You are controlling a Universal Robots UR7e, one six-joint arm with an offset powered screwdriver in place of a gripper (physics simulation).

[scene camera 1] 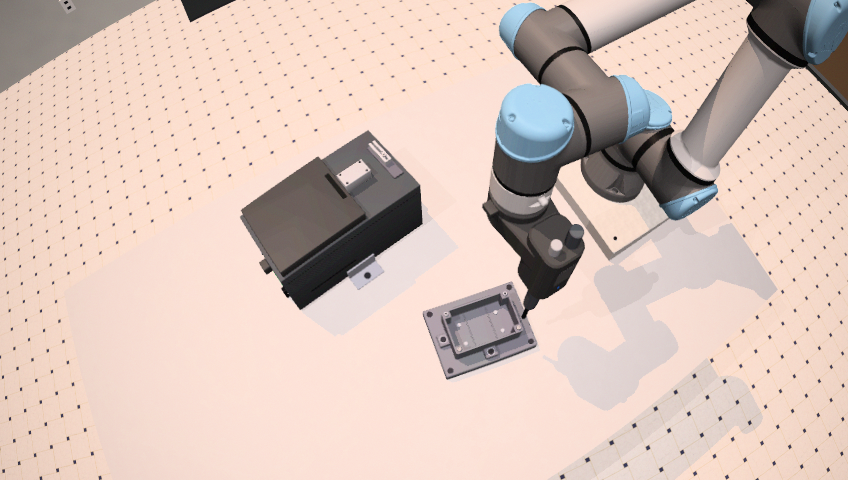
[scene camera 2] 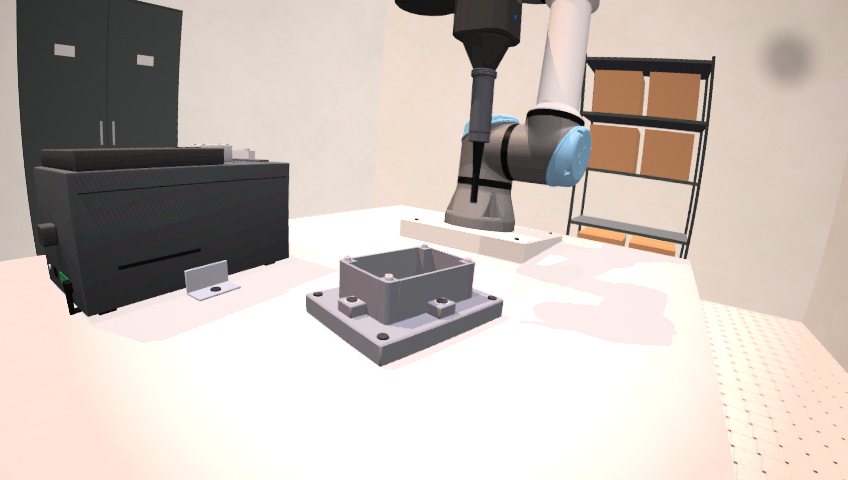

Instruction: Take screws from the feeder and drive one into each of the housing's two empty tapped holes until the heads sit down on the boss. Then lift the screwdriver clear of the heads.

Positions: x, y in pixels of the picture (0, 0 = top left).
Labels:
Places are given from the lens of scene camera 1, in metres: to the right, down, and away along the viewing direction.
black screw feeder point(scene camera 1: 381, 194): -0.07, -0.07, 0.92

